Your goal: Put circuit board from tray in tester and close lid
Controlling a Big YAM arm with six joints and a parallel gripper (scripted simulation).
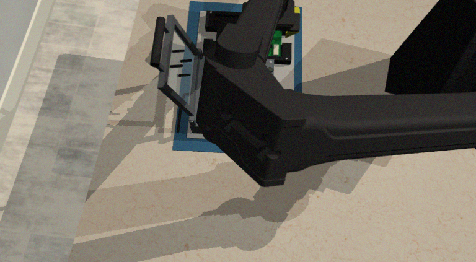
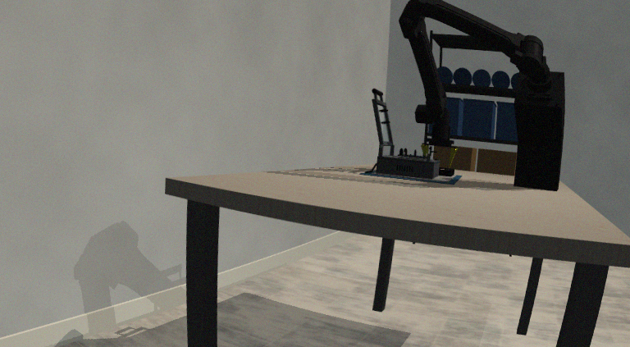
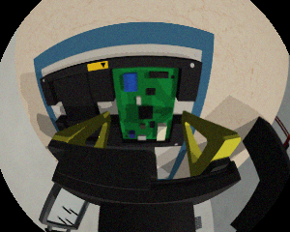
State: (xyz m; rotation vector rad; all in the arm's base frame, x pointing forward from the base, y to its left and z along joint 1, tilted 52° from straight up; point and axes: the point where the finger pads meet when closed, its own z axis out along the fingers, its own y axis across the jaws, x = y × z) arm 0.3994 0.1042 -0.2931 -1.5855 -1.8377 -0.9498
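My gripper is now 20 mm above the green circuit board. From my hand the other things lie so: see-through lid (150 mm ahead, 200 mm to the left, 140 mm above).
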